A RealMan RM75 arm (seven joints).
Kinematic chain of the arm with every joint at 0, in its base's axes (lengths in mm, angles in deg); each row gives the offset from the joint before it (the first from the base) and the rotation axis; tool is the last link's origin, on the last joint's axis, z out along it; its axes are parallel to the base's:
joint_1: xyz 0 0 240.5 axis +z
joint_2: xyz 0 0 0 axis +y
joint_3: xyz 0 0 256 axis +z
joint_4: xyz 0 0 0 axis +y
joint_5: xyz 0 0 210 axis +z
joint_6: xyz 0 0 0 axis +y
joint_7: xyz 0 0 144 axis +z
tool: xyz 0 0 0
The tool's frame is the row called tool.
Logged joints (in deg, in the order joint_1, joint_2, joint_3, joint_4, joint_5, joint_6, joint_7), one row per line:
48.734, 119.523, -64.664, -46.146, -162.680, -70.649, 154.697
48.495, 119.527, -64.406, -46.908, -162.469, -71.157, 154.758
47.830, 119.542, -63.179, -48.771, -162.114, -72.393, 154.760
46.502, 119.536, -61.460, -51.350, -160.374, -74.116, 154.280
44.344, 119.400, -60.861, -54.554, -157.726, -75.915, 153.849
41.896, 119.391, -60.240, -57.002, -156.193, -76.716, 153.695
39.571, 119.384, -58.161, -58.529, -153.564, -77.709, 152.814
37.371, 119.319, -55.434, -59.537, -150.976, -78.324, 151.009
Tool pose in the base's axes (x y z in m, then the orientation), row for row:
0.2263, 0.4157, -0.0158, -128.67, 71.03, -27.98
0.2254, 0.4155, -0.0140, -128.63, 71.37, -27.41
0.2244, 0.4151, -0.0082, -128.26, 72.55, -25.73
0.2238, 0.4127, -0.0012, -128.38, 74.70, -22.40
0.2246, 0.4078, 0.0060, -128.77, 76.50, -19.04
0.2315, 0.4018, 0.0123, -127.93, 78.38, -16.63
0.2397, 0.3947, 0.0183, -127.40, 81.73, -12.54
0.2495, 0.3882, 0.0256, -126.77, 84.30, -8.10
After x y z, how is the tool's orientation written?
As a rotation vector, in degrees.
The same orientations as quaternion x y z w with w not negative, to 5 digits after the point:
-0.82996, 0.45816, -0.18048, 0.26208
-0.82962, 0.46031, -0.17679, 0.26189
-0.82741, 0.46802, -0.16598, 0.26230
-0.82595, 0.48059, -0.14411, 0.25704
-0.82567, 0.49052, -0.12208, 0.25051
-0.82041, 0.50265, -0.10665, 0.25080
-0.81369, 0.52200, -0.08009, 0.24293
-0.80761, 0.53705, -0.05160, 0.23806

